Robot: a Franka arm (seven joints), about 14 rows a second.
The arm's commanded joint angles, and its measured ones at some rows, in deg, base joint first. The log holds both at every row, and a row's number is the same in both.
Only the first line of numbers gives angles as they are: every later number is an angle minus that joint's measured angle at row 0.
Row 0, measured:
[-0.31 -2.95 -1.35 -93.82 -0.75 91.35 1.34]
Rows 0 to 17, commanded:
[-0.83 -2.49 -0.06 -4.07 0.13 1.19 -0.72]
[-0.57 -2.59 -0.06 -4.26 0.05 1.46 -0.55]
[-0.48 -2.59 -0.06 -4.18 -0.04 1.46 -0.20]
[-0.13 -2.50 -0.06 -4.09 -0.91 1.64 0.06]
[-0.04 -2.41 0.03 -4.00 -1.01 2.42 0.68]
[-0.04 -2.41 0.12 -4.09 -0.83 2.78 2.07]
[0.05 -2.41 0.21 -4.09 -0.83 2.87 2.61]
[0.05 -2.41 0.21 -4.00 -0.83 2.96 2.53]
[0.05 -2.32 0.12 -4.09 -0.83 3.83 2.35]
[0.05 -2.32 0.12 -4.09 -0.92 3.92 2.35]
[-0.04 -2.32 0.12 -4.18 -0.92 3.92 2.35]
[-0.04 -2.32 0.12 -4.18 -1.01 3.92 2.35]
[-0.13 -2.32 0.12 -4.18 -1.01 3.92 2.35]
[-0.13 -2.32 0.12 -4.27 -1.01 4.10 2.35]
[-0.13 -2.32 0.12 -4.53 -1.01 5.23 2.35]
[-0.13 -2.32 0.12 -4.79 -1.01 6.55 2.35]
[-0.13 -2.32 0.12 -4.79 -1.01 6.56 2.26]
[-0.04 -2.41 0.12 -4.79 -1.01 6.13 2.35]
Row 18, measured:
[-0.01 -0.91 -0.06 -2.74 -0.04 4.79 1.29]
